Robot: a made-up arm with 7 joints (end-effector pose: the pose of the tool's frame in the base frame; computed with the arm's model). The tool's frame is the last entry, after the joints.
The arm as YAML. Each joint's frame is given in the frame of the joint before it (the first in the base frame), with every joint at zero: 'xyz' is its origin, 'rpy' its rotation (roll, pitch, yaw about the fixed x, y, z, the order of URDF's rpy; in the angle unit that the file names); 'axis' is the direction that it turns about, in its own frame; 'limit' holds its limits. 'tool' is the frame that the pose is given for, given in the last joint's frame.
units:
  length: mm
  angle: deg
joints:
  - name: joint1
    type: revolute
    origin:
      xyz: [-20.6, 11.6, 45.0]
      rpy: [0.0, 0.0, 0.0]
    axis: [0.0, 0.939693, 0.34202]
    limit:
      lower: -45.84
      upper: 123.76
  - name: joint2
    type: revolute
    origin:
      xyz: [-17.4, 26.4, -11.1]
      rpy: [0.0, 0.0, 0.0]
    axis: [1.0, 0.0, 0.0]
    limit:
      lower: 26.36
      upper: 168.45
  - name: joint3
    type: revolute
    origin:
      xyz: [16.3, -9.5, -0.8]
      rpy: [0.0, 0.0, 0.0]
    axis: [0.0, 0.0, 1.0]
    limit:
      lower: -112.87
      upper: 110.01
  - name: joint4
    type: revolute
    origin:
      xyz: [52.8, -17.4, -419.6]
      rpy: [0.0, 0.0, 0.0]
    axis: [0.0, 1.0, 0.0]
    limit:
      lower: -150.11
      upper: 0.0
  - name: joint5
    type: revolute
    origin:
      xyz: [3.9, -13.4, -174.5]
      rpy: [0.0, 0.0, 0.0]
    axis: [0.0, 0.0, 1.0]
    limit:
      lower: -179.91
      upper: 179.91
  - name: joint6
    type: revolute
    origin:
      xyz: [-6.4, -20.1, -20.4]
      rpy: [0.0, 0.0, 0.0]
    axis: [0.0, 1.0, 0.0]
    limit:
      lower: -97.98
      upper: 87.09
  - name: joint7
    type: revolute
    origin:
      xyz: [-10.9, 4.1, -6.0]
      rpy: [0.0, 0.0, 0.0]
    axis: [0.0, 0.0, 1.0]
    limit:
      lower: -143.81
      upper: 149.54
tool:
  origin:
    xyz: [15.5, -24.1, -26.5]
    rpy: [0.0, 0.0, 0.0]
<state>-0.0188 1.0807 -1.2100 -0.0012 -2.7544 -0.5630 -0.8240</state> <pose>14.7 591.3 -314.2 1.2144 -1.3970 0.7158</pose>
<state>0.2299 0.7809 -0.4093 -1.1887 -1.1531 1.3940 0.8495</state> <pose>69.2 342.1 -454.5 1.7611 0.0034 -0.3631</pose>
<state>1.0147 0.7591 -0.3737 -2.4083 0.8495 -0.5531 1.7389</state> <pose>-173.4 146.7 -217.9 -1.6513 0.7582 1.3741</pose>
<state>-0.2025 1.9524 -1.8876 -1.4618 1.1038 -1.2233 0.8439</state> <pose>-59.5 507.6 -48.6 -0.4615 -0.8597 0.3651</pose>
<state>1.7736 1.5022 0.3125 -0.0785 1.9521 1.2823 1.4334</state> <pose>-348.5 576.2 210.5 -0.6666 -0.9483 -2.4851</pose>
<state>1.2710 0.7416 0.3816 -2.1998 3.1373 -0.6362 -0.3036</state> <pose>-202.6 311.6 -143.9 -0.8247 -0.1051 2.4648</pose>
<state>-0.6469 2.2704 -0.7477 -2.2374 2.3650 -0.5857 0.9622</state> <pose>150.0 326.1 203.6 -1.7969 -0.3357 1.4791</pose>
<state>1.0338 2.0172 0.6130 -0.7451 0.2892 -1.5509 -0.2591</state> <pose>170.3 574.8 106.2 1.2551 0.2633 -2.3775</pose>
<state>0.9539 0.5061 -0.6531 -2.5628 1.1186 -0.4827 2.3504</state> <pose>-167.7 29.2 -228.1 1.7608 1.1016 -1.4265</pose>
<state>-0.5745 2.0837 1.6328 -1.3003 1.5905 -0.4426 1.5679</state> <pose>-194.2 344.7 439.4 2.0905 -0.2769 1.4813</pose>
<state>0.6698 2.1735 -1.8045 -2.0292 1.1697 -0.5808 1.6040</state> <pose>-180.9 406.4 87.9 0.2770 0.0369 1.5428</pose>
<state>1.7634 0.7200 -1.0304 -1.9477 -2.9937 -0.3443 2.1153</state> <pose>-459.0 -72.2 -1.2 -0.7679 -0.3790 -0.8877</pose>
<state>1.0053 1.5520 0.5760 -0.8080 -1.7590 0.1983 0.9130</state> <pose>-52.6 659.7 18.1 1.6194 1.1861 -0.5005</pose>
